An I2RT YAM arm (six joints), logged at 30 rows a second.
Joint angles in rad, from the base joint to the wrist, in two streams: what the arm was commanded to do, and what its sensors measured. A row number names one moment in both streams.
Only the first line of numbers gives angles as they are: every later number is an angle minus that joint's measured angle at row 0.
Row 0, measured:
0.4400 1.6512 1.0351 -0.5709 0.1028 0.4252
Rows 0 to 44, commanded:
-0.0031 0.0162 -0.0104 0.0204 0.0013 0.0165
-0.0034 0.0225 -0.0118 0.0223 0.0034 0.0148
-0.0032 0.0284 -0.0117 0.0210 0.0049 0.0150
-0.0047 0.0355 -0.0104 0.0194 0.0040 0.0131
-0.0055 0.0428 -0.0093 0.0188 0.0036 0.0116
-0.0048 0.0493 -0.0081 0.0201 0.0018 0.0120
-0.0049 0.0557 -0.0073 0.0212 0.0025 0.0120
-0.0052 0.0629 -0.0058 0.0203 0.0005 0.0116
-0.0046 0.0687 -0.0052 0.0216 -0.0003 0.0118
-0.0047 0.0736 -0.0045 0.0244 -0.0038 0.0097
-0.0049 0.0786 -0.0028 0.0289 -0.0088 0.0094
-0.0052 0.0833 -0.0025 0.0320 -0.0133 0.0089
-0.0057 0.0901 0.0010 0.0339 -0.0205 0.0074
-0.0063 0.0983 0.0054 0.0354 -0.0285 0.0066
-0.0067 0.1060 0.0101 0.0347 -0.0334 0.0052
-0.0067 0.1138 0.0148 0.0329 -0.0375 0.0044
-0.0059 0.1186 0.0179 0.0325 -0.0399 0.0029
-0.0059 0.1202 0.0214 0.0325 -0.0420 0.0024
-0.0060 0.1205 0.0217 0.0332 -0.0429 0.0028
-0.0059 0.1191 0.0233 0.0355 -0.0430 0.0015
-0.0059 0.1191 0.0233 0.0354 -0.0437 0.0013
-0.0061 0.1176 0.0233 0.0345 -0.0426 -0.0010
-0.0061 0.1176 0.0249 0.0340 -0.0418 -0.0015
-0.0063 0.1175 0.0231 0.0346 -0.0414 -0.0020
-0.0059 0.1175 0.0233 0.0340 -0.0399 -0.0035
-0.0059 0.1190 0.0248 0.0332 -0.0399 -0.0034
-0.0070 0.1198 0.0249 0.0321 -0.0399 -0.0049
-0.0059 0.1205 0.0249 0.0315 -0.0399 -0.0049
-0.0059 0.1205 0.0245 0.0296 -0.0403 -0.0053
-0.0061 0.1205 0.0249 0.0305 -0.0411 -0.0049
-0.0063 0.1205 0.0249 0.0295 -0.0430 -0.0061
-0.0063 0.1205 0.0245 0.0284 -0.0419 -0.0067
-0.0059 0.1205 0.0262 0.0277 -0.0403 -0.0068
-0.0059 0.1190 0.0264 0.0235 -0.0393 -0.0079
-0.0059 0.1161 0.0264 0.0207 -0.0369 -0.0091
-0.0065 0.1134 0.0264 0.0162 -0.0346 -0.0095
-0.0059 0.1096 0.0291 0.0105 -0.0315 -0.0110
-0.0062 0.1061 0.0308 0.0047 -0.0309 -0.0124
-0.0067 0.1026 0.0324 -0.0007 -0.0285 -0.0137
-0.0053 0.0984 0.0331 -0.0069 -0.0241 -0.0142
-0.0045 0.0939 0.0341 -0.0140 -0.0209 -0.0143
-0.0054 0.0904 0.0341 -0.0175 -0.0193 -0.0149
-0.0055 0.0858 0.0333 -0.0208 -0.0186 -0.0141
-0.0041 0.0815 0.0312 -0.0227 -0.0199 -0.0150
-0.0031 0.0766 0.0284 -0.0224 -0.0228 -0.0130
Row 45, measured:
-0.0045 0.1011 0.0111 0.0191 -0.0320 -0.0107
